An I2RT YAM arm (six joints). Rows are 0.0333 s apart.
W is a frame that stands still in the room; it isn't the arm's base.
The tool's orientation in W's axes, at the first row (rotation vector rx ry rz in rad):
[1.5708, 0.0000, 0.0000]
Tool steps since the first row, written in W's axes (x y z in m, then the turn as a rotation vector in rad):
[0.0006, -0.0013, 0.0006, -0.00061, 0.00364, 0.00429]
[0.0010, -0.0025, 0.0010, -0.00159, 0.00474, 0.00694]
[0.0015, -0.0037, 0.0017, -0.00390, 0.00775, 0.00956]
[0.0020, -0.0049, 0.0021, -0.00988, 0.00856, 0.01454]
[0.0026, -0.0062, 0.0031, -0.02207, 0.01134, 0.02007]
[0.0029, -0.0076, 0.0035, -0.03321, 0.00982, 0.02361]
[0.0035, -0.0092, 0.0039, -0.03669, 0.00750, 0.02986]
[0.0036, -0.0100, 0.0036, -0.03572, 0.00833, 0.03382]
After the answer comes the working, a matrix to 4 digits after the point.
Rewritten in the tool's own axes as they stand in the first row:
[0.0006, 0.0006, 0.0013, -0.00061, 0.00429, -0.00364]
[0.0010, 0.0010, 0.0025, -0.00159, 0.00694, -0.00474]
[0.0015, 0.0017, 0.0037, -0.00390, 0.00956, -0.00775]
[0.0020, 0.0021, 0.0049, -0.00988, 0.01454, -0.00856]
[0.0026, 0.0031, 0.0062, -0.02207, 0.02007, -0.01134]
[0.0029, 0.0035, 0.0076, -0.03321, 0.02361, -0.00982]
[0.0035, 0.0039, 0.0092, -0.03669, 0.02986, -0.00750]
[0.0036, 0.0036, 0.0100, -0.03572, 0.03382, -0.00833]

The tool's axes in the first row as the columns of a matrix, in W's axes (rounded; the answer above uses it unrounded):
[1.0000, 0.0000, 0.0000]
[0.0000, 0.0000, -1.0000]
[0.0000, 1.0000, 0.0000]

